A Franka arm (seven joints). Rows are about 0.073 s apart.
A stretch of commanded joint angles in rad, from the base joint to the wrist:
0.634 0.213 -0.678 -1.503 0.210 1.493 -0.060
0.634 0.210 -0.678 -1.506 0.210 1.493 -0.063
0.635 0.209 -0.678 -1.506 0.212 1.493 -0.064
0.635 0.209 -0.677 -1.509 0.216 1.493 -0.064
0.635 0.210 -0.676 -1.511 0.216 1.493 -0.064
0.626 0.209 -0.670 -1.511 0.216 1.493 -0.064
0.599 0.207 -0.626 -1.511 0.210 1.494 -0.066
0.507 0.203 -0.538 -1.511 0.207 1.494 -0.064
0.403 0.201 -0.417 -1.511 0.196 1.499 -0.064
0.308 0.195 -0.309 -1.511 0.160 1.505 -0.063
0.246 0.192 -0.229 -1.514 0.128 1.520 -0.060
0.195 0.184 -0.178 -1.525 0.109 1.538 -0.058
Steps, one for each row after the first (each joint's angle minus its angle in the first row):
0.000 -0.003 0.000 -0.003 0.000 0.000 -0.003
0.001 -0.004 0.000 -0.003 0.002 0.000 -0.004
0.001 -0.004 0.001 -0.006 0.006 0.000 -0.004
0.001 -0.003 0.002 -0.008 0.006 0.000 -0.004
-0.008 -0.004 0.008 -0.008 0.006 0.000 -0.004
-0.035 -0.006 0.052 -0.008 0.000 0.001 -0.006
-0.127 -0.010 0.140 -0.008 -0.003 0.001 -0.004
-0.231 -0.012 0.261 -0.008 -0.014 0.006 -0.004
-0.326 -0.018 0.369 -0.008 -0.050 0.012 -0.003
-0.388 -0.021 0.449 -0.011 -0.082 0.027 0.000
-0.439 -0.029 0.500 -0.022 -0.101 0.045 0.002

